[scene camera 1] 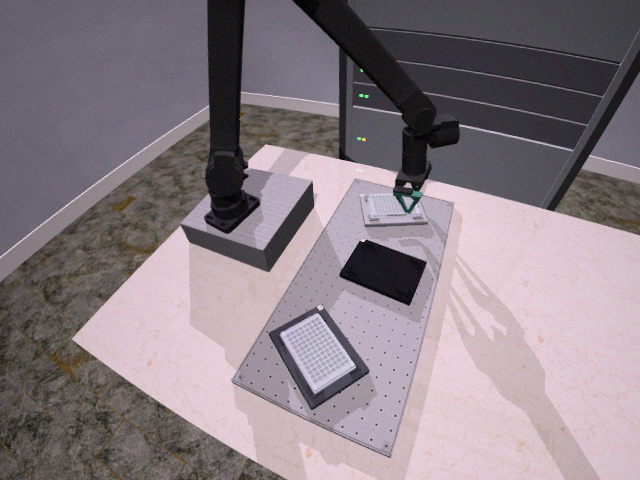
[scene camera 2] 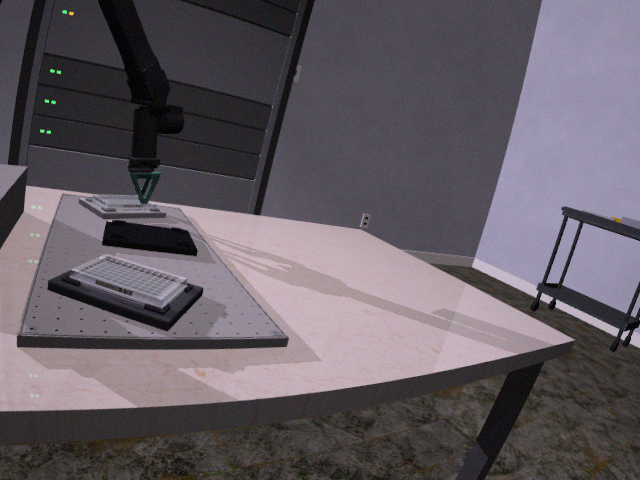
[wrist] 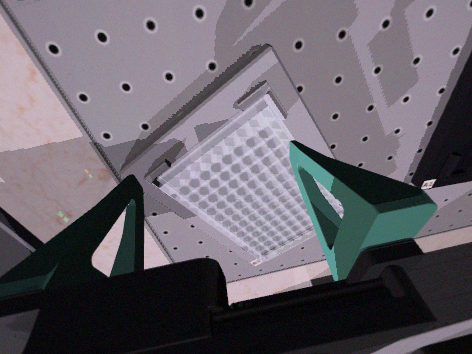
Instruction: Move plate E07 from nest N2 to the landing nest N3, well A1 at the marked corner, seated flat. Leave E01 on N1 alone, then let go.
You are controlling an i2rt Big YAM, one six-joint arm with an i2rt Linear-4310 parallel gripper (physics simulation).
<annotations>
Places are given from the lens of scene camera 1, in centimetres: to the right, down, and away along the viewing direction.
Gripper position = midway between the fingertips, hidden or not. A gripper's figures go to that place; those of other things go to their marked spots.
gripper [scene camera 1: 412, 201]: 25, -10, 79
black nest [scene camera 1: 394, 274]: 16, 8, 65
</annotations>
